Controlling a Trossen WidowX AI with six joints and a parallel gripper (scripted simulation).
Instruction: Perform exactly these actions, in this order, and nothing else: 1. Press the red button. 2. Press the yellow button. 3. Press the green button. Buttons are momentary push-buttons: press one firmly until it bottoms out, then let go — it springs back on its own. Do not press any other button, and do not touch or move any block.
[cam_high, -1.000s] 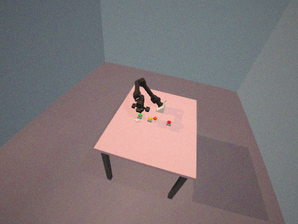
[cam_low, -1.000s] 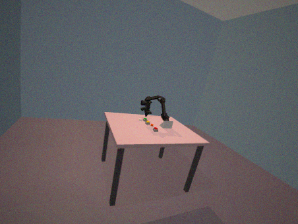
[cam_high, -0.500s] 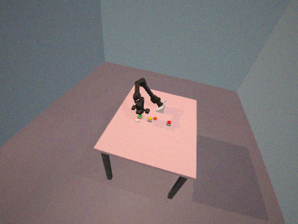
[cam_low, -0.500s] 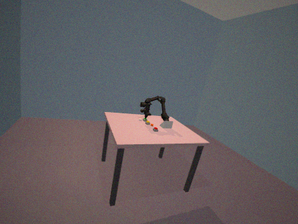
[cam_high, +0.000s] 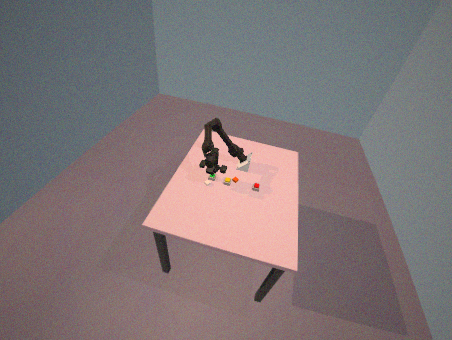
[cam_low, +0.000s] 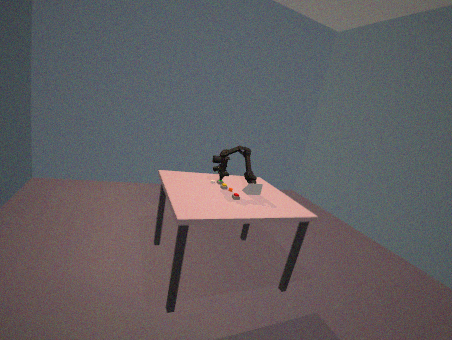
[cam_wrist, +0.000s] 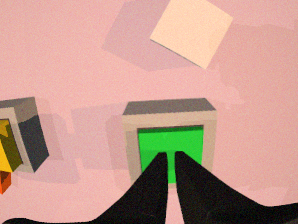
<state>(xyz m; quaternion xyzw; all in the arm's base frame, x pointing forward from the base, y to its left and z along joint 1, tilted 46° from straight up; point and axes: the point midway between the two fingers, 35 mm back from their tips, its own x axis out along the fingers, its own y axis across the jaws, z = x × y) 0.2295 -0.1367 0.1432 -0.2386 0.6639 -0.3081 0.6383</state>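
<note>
My gripper tip is now 10 mm above the green button. Round my gripper tip: white block (60 mm ahead, 20 mm to the right, 20 mm below); then yellow button (110 mm to the left, 20 mm ahead); then orange block (170 mm to the left, 20 mm below, 20 mm behind).
</note>
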